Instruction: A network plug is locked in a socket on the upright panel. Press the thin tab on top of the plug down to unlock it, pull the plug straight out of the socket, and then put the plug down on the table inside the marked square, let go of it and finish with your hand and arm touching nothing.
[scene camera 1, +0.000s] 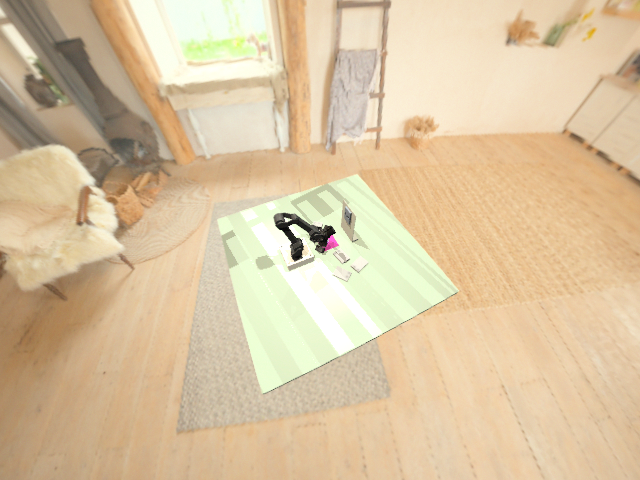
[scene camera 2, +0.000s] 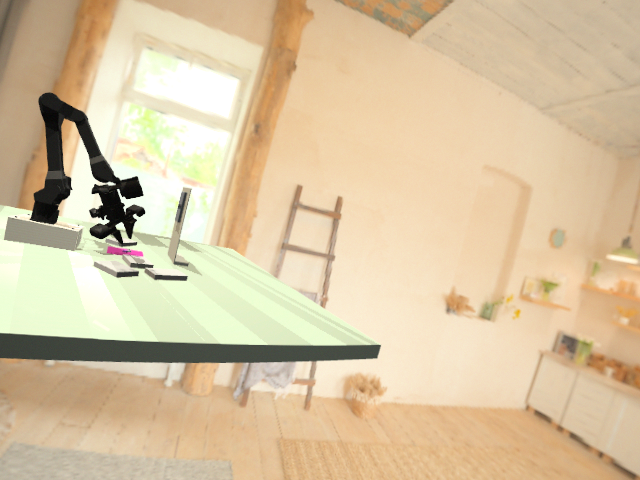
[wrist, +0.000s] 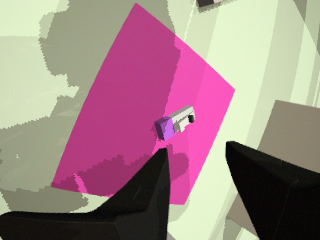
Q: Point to a plug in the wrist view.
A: At 167, 126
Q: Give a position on a magenta marked square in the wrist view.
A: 149, 73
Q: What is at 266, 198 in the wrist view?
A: The gripper.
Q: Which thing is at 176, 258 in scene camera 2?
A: An upright panel.
